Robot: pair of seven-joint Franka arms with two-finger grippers.
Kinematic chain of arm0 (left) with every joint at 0, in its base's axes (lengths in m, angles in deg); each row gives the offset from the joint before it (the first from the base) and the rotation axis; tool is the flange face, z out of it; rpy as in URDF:
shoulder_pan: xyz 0 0 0.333 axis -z
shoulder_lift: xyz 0 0 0 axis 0.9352 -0.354 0
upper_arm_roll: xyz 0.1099 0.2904 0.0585 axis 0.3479 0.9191 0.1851
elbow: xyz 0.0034 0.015 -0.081 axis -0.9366 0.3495 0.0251
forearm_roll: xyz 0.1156 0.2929 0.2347 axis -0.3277 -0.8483 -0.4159
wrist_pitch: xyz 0 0 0 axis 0.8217 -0.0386 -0.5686
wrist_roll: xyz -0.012 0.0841 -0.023 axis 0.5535 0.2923 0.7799
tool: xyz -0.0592 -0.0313 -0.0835 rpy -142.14 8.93 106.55
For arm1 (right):
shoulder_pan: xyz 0 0 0.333 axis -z
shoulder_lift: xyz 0 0 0 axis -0.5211 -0.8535 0
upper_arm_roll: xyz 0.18 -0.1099 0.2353 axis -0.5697 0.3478 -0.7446
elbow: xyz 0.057 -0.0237 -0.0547 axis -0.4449 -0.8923 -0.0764
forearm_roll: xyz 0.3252 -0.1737 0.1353 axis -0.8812 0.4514 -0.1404
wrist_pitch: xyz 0 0 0 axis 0.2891 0.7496 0.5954
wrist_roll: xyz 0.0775 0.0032 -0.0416 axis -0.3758 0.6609 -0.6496
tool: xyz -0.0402 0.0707 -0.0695 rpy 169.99 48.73 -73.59
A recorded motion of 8 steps. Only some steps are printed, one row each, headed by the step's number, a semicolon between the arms.
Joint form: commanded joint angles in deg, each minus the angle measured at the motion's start. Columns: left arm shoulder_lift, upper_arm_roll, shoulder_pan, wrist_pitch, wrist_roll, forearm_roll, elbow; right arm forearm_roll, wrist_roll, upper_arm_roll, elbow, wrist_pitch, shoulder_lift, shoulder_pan.
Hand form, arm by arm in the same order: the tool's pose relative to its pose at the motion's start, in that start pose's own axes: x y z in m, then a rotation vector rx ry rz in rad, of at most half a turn. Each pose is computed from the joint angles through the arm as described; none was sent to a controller.
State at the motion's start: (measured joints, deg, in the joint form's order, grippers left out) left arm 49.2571 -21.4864 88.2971 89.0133 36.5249 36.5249 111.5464; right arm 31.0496 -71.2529 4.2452 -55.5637 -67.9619 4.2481 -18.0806
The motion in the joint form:
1: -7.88 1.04 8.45 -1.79 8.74 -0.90 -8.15; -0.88 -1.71 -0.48 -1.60 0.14 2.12 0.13
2: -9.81 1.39 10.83 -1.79 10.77 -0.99 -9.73; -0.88 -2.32 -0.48 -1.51 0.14 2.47 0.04
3: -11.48 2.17 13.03 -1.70 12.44 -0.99 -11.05; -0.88 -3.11 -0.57 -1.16 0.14 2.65 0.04
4: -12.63 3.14 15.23 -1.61 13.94 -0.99 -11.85; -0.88 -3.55 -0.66 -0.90 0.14 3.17 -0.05
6: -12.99 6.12 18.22 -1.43 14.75 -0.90 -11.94; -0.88 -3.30 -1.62 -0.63 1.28 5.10 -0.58
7: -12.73 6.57 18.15 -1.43 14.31 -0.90 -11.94; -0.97 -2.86 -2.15 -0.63 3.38 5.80 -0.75
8: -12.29 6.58 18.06 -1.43 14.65 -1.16 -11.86; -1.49 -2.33 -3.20 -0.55 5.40 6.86 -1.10
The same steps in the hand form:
1: -0.0409 0.0667 0.0472 0.0202 -0.0453 -0.0391; -0.0081 -0.0068 -0.0100 0.0141 0.0095 -0.0308
2: -0.0563 0.0824 0.0627 0.0274 -0.0562 -0.0443; -0.0084 -0.0080 -0.0146 0.0118 0.0169 -0.0432
3: -0.0678 0.0935 0.0770 0.0367 -0.0612 -0.0516; -0.0076 -0.0090 -0.0194 0.0100 0.0260 -0.0589
4: -0.0800 0.1023 0.0892 0.0492 -0.0619 -0.0561; -0.0077 -0.0112 -0.0273 0.0066 0.0391 -0.0701
6: -0.0855 0.1039 0.0990 0.0749 -0.0401 -0.0575; -0.0112 -0.0289 -0.0483 0.0022 0.0559 -0.0925
7: -0.0808 0.1018 0.0958 0.0743 -0.0325 -0.0559; -0.0158 -0.0376 -0.0522 0.0090 0.0317 -0.0970
8: -0.0798 0.1021 0.0909 0.0715 -0.0248 -0.0594; -0.0204 -0.0543 -0.0605 0.0206 0.0169 -0.1102

